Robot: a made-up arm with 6 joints.
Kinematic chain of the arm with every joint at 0, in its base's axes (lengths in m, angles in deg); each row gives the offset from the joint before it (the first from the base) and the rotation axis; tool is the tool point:
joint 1: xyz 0 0 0.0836 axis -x
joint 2: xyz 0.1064 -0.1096 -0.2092 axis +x
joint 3: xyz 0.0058 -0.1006 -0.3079 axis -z
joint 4: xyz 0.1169 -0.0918 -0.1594 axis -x
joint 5: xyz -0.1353 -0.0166 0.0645 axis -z
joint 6: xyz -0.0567 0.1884 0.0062 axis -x
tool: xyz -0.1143 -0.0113 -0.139
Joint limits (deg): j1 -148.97..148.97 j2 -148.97..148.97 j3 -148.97..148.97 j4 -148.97..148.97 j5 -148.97..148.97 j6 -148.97..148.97
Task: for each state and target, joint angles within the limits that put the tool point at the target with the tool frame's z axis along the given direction. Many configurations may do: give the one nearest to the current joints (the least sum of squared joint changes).
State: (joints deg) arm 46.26 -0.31 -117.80 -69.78 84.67 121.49
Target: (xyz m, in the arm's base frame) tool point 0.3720 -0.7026 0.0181 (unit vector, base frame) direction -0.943 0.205 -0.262
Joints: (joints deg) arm 69.53 -25.32 -105.67 -115.98 108.67 148.90
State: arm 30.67 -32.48 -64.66 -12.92 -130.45 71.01
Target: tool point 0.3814 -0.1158 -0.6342 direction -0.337 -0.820 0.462
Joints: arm -10.74 12.48 -86.35 20.92 -88.73 36.30
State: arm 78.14 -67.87 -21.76 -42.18 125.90 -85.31
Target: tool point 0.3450 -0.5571 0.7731 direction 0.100 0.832 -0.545
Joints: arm 98.49 -57.18 -66.01 -76.33 148.97 -60.13
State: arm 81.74 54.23 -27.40 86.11 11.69 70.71
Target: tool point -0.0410 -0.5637 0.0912 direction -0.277 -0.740 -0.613
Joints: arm 123.26 84.21 -36.42 87.90 -19.56 91.24
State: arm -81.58 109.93 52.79 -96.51 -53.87 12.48
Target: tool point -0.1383 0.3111 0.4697 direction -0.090 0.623 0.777
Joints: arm -103.74 83.88 -0.50 -139.73 -42.58 8.18
